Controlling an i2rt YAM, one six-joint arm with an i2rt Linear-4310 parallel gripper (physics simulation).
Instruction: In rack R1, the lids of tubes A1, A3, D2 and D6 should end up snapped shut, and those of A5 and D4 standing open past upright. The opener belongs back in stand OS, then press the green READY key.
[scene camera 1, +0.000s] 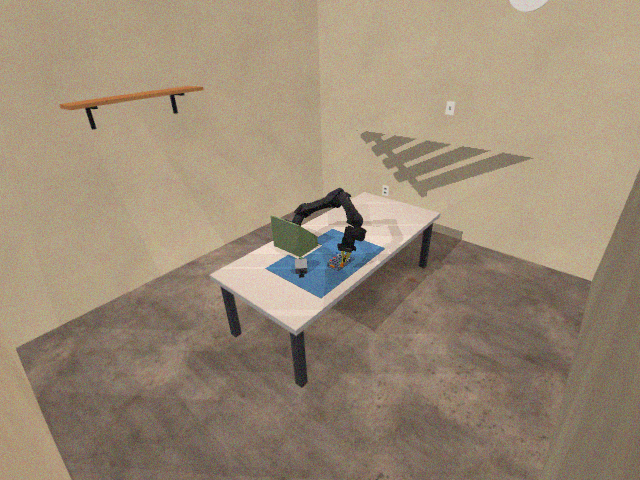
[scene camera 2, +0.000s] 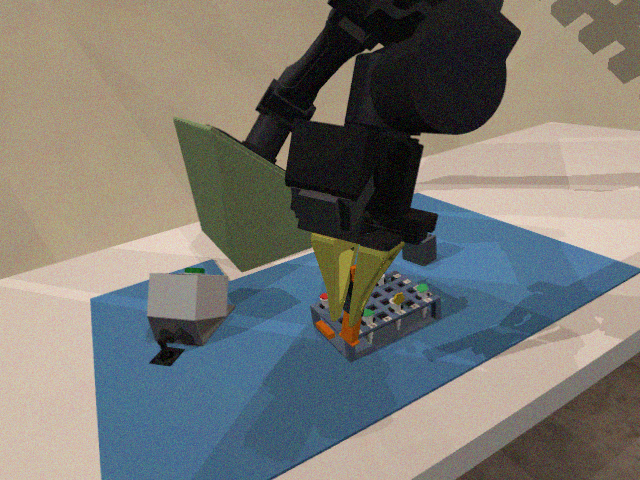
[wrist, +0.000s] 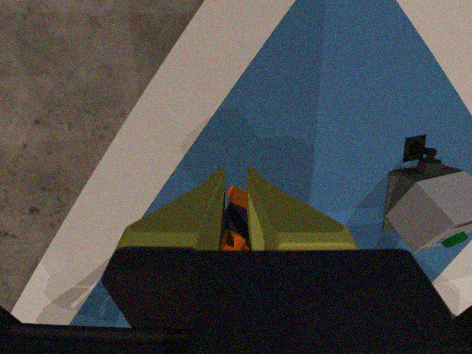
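Pixels of known places: gripper, fingertip midpoint: (scene camera 1: 343, 262) (scene camera 2: 344, 322) (wrist: 236, 176); arm's base, link origin: (scene camera 1: 295, 226) (scene camera 2: 254, 159).
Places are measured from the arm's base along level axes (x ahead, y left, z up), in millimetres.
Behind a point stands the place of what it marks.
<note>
My gripper (scene camera 1: 345, 258) {x 462, y -174, z -36 mm} (scene camera 2: 344, 320) {x 462, y -174, z -36 mm} (wrist: 236, 176) {x 462, y -174, z -36 mm} is shut on the opener (scene camera 2: 351, 333) {x 447, y -157, z -65 mm} (wrist: 238, 217) {x 451, y -154, z -30 mm}, an orange tool with a black middle. Its orange lower end is at the rack's near left corner in scene camera 2; contact with a lid cannot be told. Rack R1 (scene camera 2: 383, 339) {x 404, y -82, z -137 mm} is blue-grey with tubes. A red cap (scene camera 2: 324, 296) {x 337, y -110, z -95 mm}, a green cap (scene camera 2: 368, 313) {x 399, y -96, z -97 mm}, a yellow cap (scene camera 2: 398, 298) {x 412, y -63, z -88 mm}, which looks tilted, and another green cap (scene camera 2: 422, 287) {x 406, y -19, z -97 mm} show; lid states and labels are too small to read. Stand OS (scene camera 2: 422, 252) {x 321, y 76, z -116 mm} is a dark block, partly hidden behind the gripper. The green READY key (scene camera 2: 194, 270) {x 199, y -211, z -67 mm} (wrist: 455, 239) {x 199, y -208, z -67 mm} tops the console.
The grey console (scene camera 1: 300, 265) {x 221, y -258, z -86 mm} (scene camera 2: 173, 295) {x 222, y -249, z -77 mm} (wrist: 430, 207) {x 244, y -224, z -80 mm} stands on the blue mat (scene camera 1: 320, 286) {x 391, y -311, z -138 mm} (scene camera 2: 155, 423) {x 339, y -325, z -139 mm} (wrist: 360, 75) {x 362, y -306, z -139 mm}, left of the rack in scene camera 2. A black bracket (scene camera 2: 166, 355) {x 246, y -282, z -134 mm} (wrist: 415, 148) {x 246, y -280, z -134 mm} is beside it. A tall green panel (scene camera 1: 293, 236) {x 68, y -111, z -5 mm} (scene camera 2: 242, 211) {x 117, y -94, z -43 mm} stands behind, near the arm.
</note>
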